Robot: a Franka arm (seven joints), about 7 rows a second.
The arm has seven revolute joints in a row. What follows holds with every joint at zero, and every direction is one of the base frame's. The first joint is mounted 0.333 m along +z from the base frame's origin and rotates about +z. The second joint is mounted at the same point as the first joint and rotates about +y. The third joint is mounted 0.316 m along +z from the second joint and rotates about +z. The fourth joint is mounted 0.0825 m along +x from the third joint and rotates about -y. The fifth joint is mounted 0.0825 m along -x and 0.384 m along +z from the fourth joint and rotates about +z. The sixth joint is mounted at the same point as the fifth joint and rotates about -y. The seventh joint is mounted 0.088 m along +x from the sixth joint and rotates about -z. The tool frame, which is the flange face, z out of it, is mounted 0.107 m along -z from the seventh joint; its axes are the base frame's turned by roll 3.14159, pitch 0 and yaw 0 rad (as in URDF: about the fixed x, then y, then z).
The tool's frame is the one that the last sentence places.
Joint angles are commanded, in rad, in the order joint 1, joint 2, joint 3, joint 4, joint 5, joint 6, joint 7. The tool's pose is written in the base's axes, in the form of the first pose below.
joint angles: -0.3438 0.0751 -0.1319 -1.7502 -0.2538 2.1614 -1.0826
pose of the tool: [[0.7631, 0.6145, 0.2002], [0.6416, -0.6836, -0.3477], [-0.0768, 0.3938, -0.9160]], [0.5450, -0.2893, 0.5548]
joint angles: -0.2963 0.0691 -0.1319 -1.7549 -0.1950 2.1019 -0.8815
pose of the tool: [[0.8611, 0.4752, 0.1810], [0.5082, -0.8160, -0.2756], [0.0167, 0.3293, -0.9441]], [0.5525, -0.2600, 0.5488]
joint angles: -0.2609 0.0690 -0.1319 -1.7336 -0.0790 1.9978 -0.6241
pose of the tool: [[0.9588, 0.2415, 0.1495], [0.2633, -0.9531, -0.1492], [0.1064, 0.1824, -0.9774]], [0.5568, -0.2336, 0.5473]
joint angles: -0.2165 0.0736 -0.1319 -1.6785 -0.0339 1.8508 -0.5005
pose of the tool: [[0.9845, 0.1566, 0.0789], [0.1624, -0.9840, -0.0735], [0.0662, 0.0852, -0.9942]], [0.5602, -0.2038, 0.5566]
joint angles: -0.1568 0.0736 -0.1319 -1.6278 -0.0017 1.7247 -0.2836
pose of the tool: [[0.9998, -0.0046, 0.0197], [-0.0042, -0.9998, -0.0177], [0.0198, 0.0176, -0.9996]], [0.5637, -0.1650, 0.5693]
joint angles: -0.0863 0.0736 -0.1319 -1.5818 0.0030 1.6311 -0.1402
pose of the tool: [[0.9967, -0.0779, -0.0245], [-0.0779, -0.9970, -0.0014], [-0.0244, 0.0033, -0.9997]], [0.5672, -0.1228, 0.5831]
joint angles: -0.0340 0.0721 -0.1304 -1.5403 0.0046 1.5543 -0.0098
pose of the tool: [[0.9864, -0.1539, -0.0575], [-0.1538, -0.9881, 0.0047], [-0.0575, 0.0042, -0.9983]], [0.5664, -0.0908, 0.5971]
